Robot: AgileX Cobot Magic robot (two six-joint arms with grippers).
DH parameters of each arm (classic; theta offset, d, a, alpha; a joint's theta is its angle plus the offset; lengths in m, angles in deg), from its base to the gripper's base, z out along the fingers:
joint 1: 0 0.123 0 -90
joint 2: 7.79 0 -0.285 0
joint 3: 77.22 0 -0.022 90
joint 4: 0 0.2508 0 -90
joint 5: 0 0 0.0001 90
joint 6: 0 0.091 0 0
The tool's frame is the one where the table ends.
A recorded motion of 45 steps. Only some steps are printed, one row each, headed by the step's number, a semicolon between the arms.
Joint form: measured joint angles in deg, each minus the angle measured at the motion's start. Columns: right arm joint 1, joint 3, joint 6, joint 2, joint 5, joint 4; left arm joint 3, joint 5, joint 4, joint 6, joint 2, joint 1.
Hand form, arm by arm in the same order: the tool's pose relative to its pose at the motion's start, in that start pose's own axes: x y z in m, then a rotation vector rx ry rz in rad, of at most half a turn. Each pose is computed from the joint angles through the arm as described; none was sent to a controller.
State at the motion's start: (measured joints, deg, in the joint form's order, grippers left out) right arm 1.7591 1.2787 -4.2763 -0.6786 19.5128 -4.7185; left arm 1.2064 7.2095 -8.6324 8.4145 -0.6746 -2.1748
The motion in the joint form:
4: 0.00 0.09 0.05 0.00 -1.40 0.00; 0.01 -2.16 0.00 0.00 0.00 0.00
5: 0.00 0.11 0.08 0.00 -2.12 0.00; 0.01 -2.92 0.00 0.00 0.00 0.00
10: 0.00 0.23 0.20 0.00 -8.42 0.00; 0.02 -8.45 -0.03 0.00 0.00 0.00
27: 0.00 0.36 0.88 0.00 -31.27 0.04; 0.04 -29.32 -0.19 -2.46 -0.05 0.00
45: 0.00 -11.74 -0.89 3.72 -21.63 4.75; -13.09 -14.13 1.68 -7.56 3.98 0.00
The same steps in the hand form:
4: -0.0017 -0.0001 0.0001 0.0016 -0.0228 0.0008; -0.0033 0.0005 -0.0001 -0.0055 -0.0371 0.0000
5: -0.0028 -0.0002 0.0001 0.0024 -0.0350 0.0013; -0.0045 0.0007 -0.0001 -0.0075 -0.0502 0.0000
10: -0.0120 -0.0008 -0.0005 0.0101 -0.1426 0.0034; -0.0131 0.0020 -0.0010 -0.0216 -0.1455 -0.0005
27: -0.0452 -0.0032 -0.0122 0.0355 -0.5383 0.0157; -0.0439 0.0066 -0.0116 -0.0644 -0.5079 -0.0453
45: -0.0935 -0.0127 -0.0306 0.0357 -0.5160 0.0684; -0.0937 0.0025 -0.0166 -0.0111 -0.4047 -0.1007

